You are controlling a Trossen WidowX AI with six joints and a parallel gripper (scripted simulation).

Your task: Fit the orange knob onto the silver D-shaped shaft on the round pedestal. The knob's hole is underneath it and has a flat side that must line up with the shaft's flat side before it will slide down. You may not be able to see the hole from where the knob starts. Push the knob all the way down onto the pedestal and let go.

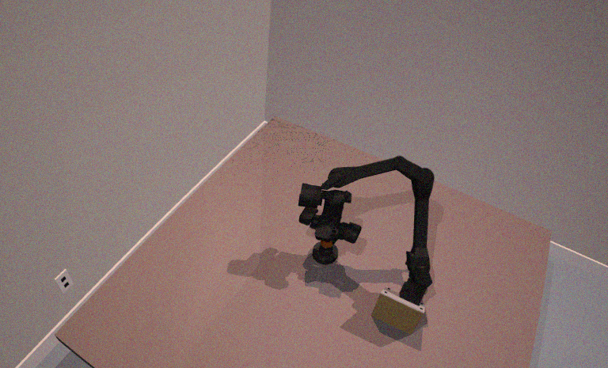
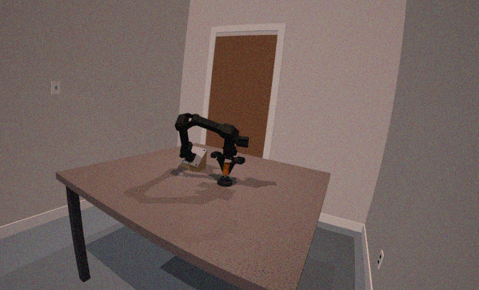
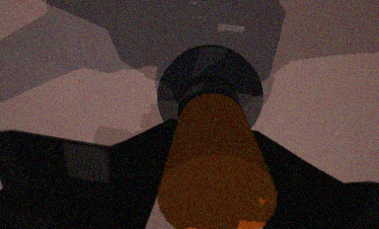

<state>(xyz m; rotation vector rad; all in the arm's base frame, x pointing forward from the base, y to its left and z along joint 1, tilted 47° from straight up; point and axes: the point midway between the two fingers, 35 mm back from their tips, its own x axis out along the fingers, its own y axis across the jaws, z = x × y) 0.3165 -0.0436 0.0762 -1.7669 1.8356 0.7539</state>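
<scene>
Right now the round pedestal is 4 cm below my gripper tip. The rest, counted from my gripper tip: orange knob (3 cm above).
</scene>
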